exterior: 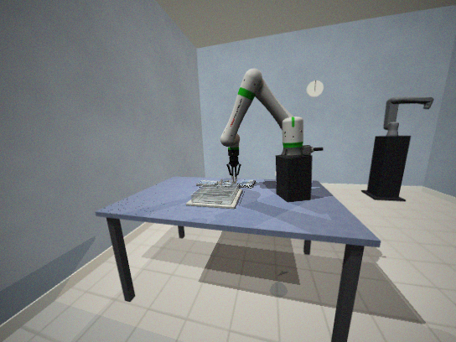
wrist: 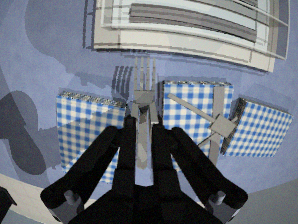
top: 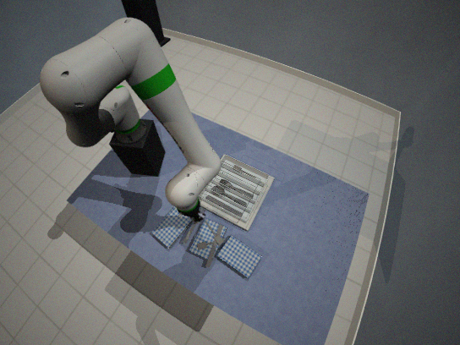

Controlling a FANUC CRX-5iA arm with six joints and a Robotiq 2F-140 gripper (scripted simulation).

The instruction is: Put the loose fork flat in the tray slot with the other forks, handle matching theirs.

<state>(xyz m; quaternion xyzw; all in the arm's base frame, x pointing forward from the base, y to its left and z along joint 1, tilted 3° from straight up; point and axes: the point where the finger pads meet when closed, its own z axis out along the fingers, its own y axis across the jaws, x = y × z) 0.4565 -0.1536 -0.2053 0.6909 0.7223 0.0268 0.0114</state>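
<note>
My hand is 250 mm to the right of the white cutlery tray, 80 mm short of it and 20 mm above it.
</note>
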